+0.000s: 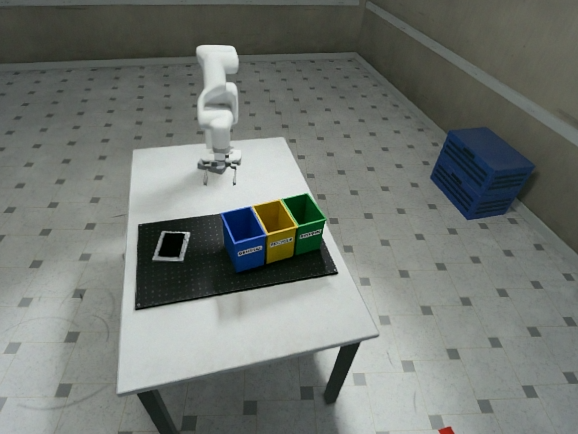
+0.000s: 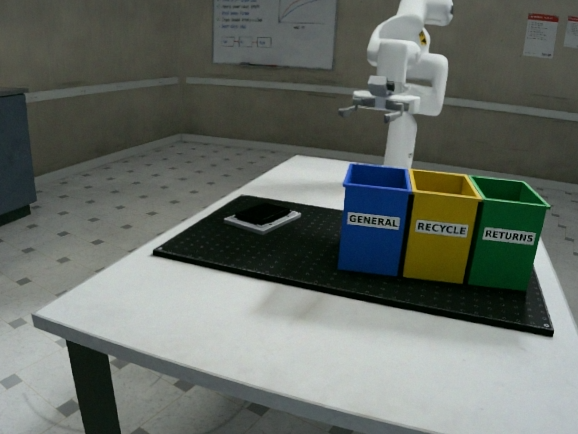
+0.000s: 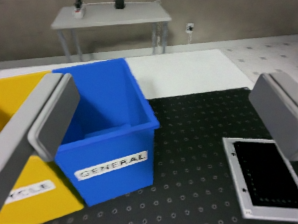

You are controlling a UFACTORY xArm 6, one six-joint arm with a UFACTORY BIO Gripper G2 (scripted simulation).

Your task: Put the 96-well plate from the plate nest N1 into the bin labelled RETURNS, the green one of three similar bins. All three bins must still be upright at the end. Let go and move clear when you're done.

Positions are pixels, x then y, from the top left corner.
Labels:
A blue general bin shows in image 1, in image 2 and in image 3 (106, 152). A green returns bin shows in image 1 and in image 2; in image 3 it is out of frame. One and the same spot on the blue general bin: (image 1: 245, 242) is (image 2: 366, 192). The same spot on the green returns bin: (image 2: 508, 225) is (image 1: 310, 230).

